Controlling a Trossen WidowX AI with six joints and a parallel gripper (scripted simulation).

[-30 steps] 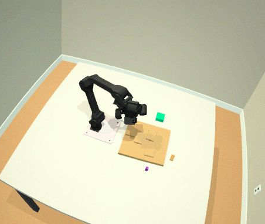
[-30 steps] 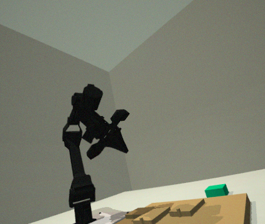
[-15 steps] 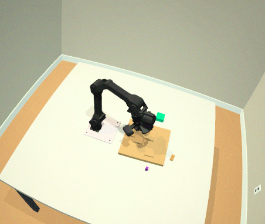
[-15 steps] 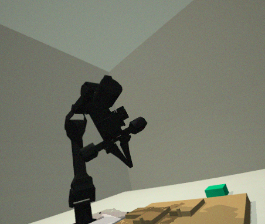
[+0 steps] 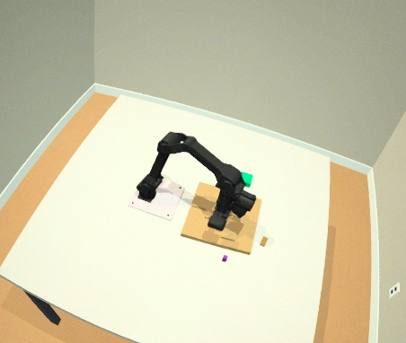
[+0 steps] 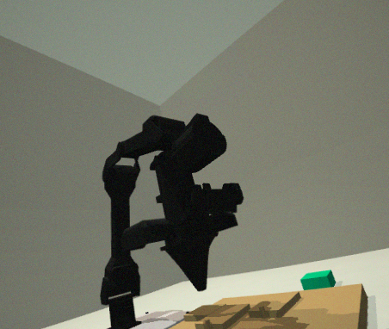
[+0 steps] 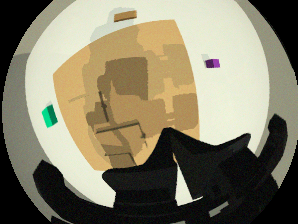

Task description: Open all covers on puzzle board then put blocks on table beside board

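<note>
Right now the purple block is 120 mm to the right of my gripper tip, 70 mm below it and 70 mm ahead of it. The rest, counted from my gripper tip: orange block (210 mm ahead, 80 mm below, 30 mm to the left); green block (330 mm to the left, 70 mm below, 40 mm ahead).
</note>
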